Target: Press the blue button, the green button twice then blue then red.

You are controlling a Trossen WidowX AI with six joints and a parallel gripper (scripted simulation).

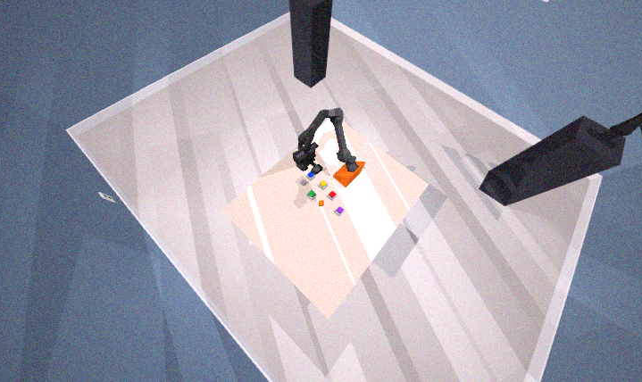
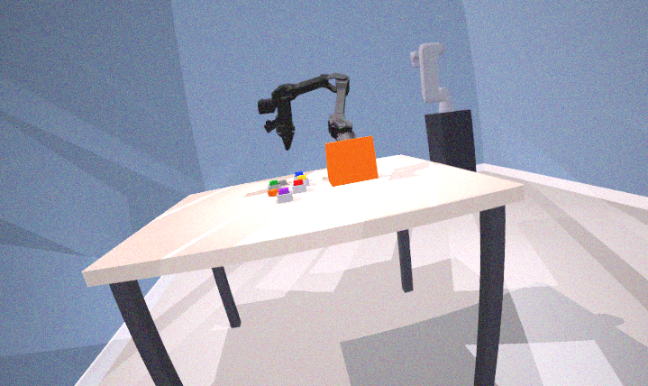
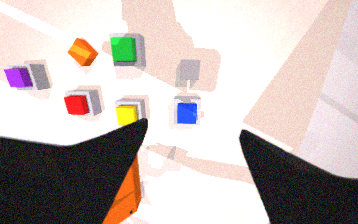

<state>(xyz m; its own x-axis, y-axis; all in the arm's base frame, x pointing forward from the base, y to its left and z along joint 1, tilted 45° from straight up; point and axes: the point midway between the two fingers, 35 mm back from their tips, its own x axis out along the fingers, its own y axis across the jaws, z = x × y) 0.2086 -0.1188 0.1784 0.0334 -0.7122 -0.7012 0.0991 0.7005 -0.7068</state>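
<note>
Now: gripper tip 110 mm above the blue button, 30 mm past it and 10 mm to the right of it. From my gripper tip the other things lie so: green button: 110 mm below, 100 mm to the left, 80 mm ahead; then small grey block: 130 mm below, 50 mm ahead; then yellow button: 110 mm to the left, 110 mm below, 30 mm behind.
</note>
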